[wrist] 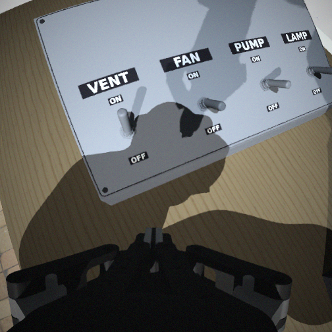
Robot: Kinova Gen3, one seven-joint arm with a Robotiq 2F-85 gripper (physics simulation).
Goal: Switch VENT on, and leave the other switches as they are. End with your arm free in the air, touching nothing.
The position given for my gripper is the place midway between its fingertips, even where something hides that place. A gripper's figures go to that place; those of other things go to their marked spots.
Scene:
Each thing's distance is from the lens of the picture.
my gripper (pixel 153 238): 0.17 m
grey switch panel (pixel 160 68): 0.30 m

